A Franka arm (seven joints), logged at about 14 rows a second.
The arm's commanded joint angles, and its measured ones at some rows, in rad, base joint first. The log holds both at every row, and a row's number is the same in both.
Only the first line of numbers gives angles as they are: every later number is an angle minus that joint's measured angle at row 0.
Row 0, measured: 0.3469, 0.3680, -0.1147, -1.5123, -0.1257, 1.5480, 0.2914
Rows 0 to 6, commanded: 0.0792, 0.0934, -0.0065, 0.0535, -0.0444, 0.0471, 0.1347; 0.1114, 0.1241, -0.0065, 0.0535, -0.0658, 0.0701, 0.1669; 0.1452, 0.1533, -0.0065, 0.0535, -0.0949, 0.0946, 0.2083; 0.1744, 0.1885, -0.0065, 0.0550, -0.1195, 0.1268, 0.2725; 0.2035, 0.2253, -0.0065, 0.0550, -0.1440, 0.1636, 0.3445; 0.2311, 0.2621, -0.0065, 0.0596, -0.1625, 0.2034, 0.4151; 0.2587, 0.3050, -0.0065, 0.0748, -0.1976, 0.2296, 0.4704
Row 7, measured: 0.2129, 0.2188, 0.0033, 0.0144, -0.1409, 0.1999, 0.3618
